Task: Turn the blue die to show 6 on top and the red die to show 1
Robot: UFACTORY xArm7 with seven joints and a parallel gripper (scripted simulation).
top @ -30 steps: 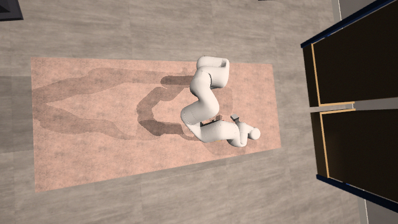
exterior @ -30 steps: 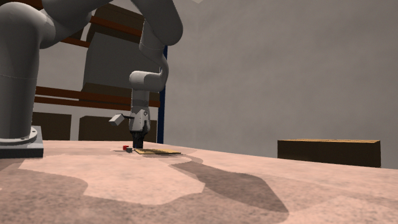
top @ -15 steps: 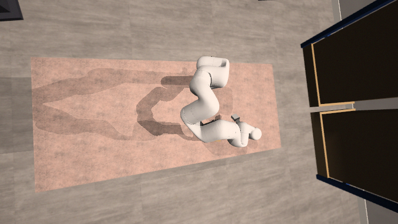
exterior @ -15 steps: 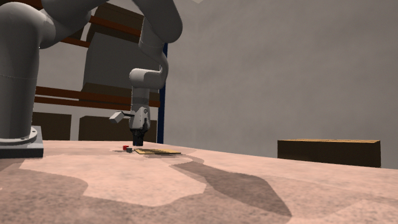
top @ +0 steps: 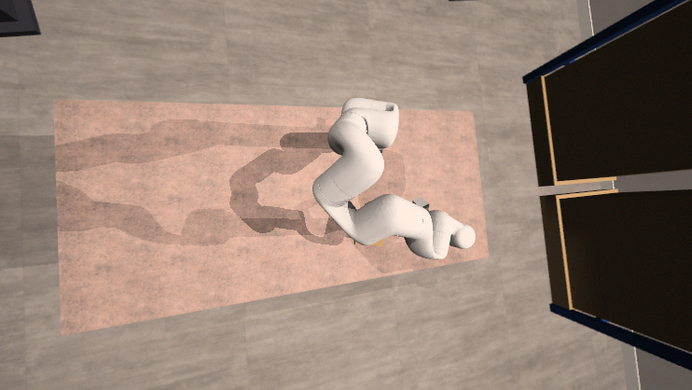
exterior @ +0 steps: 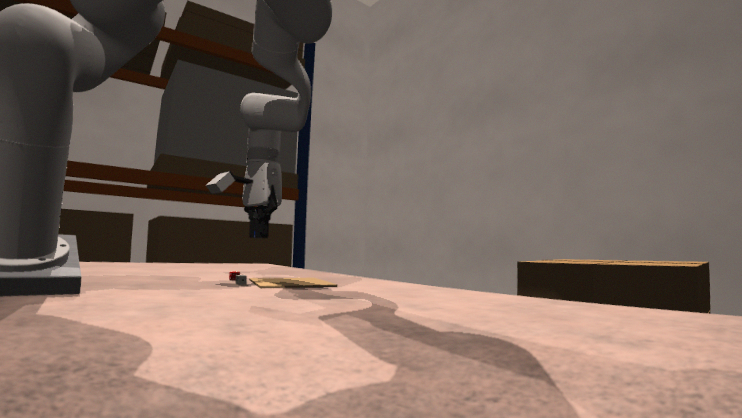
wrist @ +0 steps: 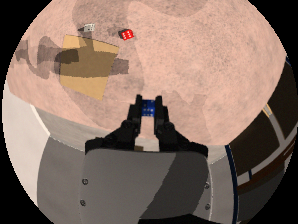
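My hand is 2 cm past the tan mat, 15 cm to the left of it and 11 cm above it. Round my hand: red die (8 cm behind, 4 cm to the right, 10 cm below); then blue die (1 cm below); then white die (11 cm behind, 12 cm to the right, 10 cm below).
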